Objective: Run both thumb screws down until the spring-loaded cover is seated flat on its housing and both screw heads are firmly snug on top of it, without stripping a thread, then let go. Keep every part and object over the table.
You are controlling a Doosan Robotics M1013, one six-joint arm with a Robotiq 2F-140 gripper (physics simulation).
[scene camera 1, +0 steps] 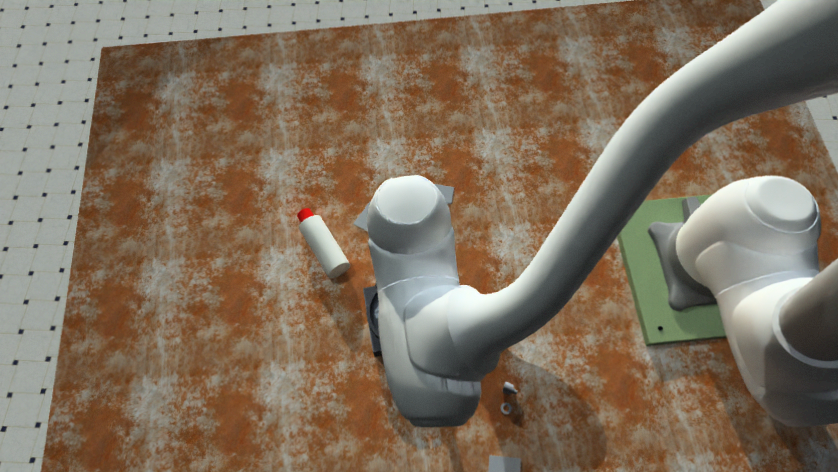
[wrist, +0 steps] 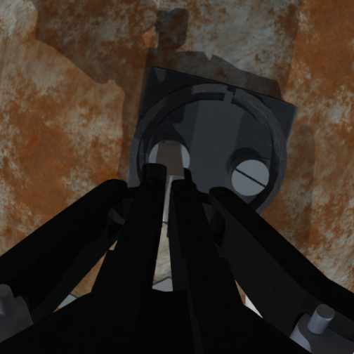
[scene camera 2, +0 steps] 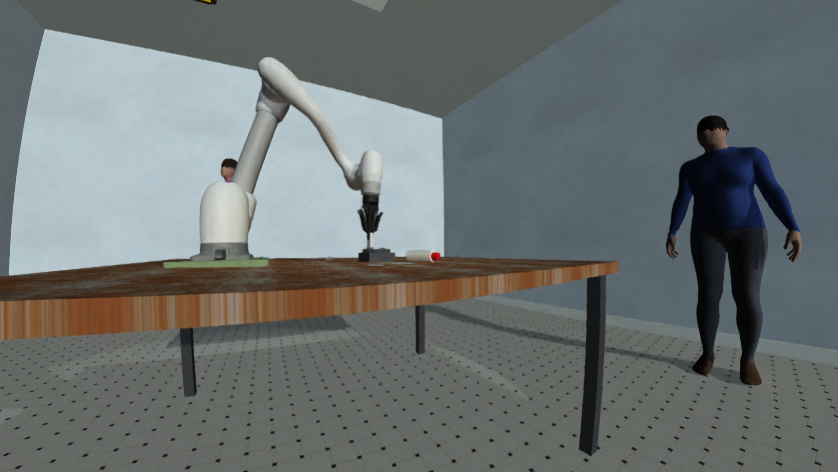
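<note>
The dark square housing stands on the table, mostly hidden by my wrist in scene camera 1. In the wrist view its round dark cover lies inside a raised ring; I cannot tell if it is seated flat. The right screw head, pale with a diagonal slot, is uncovered and stands inside the ring. The left screw head is partly hidden under my fingertips. My gripper points down with its pale fingertips together, shut on nothing, over that left head. Contact cannot be judged.
A white bottle with a red cap lies near the housing. Flat grey plates and small loose parts lie on the table. The arm's base stands on a green board. A person stands beyond the table.
</note>
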